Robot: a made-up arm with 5 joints.
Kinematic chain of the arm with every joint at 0, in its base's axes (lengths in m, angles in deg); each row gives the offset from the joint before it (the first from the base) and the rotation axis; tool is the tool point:
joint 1: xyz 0 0 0.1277 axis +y
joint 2: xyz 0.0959 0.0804 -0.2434 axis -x
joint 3: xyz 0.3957 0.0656 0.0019 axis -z
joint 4: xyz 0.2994 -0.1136 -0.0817 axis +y
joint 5: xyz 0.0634 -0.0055 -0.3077 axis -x
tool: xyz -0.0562 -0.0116 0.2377
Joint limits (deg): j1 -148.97..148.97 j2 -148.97..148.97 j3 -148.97..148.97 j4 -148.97..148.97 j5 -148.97..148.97
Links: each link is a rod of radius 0.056 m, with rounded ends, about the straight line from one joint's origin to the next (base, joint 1, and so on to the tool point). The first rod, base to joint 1, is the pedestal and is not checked.
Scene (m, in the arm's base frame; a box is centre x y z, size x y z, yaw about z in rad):
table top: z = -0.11
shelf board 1: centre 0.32 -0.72 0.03 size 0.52 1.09 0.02 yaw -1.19
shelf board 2: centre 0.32 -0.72 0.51 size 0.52 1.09 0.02 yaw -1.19
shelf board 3: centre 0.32 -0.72 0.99 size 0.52 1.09 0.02 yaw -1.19
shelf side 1: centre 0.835 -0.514 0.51 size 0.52 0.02 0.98 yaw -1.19
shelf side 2: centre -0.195 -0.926 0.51 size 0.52 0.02 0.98 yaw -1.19
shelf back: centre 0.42 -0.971 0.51 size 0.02 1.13 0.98 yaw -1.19
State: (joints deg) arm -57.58 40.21 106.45 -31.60 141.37
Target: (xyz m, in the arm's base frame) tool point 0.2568 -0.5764 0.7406
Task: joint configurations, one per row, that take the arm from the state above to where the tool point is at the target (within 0.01 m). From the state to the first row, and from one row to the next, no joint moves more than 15 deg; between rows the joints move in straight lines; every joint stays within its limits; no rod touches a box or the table.
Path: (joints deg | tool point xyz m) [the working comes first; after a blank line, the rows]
Joints at the target: -72.96 52.80 79.53 -43.19 135.06
Straight joint move there: touches shelf board 2.

1: -61.60 40.22 113.54 -31.58 128.01 | 0.4239 -0.5633 0.2914
2: -65.62 40.24 120.62 -31.57 114.64 | 0.3889 -0.5133 0.3005
3: -69.63 40.25 127.71 -31.55 101.28 | 0.3558 -0.4545 0.3017
4: -73.65 40.26 134.80 -31.53 87.92 | 0.3287 -0.3873 0.2961
5: -77.67 40.28 141.88 -31.52 74.55 | 0.3115 -0.3127 0.2862
6: -81.69 40.29 148.97 -31.50 61.19 | 0.3074 -0.2320 0.2758
7: -73.27 51.27 135.36 -38.64 74.78 | 0.2137 -0.3260 0.3202
8: -64.86 62.25 121.76 -45.79 88.36 | 0.1280 -0.3652 0.4241
9: -56.45 73.24 108.15 -52.94 101.95 | 0.0876 -0.3402 0.5750
10: -48.04 84.22 94.54 -60.08 115.53 | 0.1264 -0.2505 0.7406
11: -56.35 73.75 89.54 -54.45 122.04 | 0.1363 -0.3902 0.7401
12: -64.65 63.27 84.53 -48.82 128.55 | 0.1820 -0.5028 0.7345
13: -72.96 52.80 79.53 -43.19 135.06 | 0.2568 -0.5764 0.7405

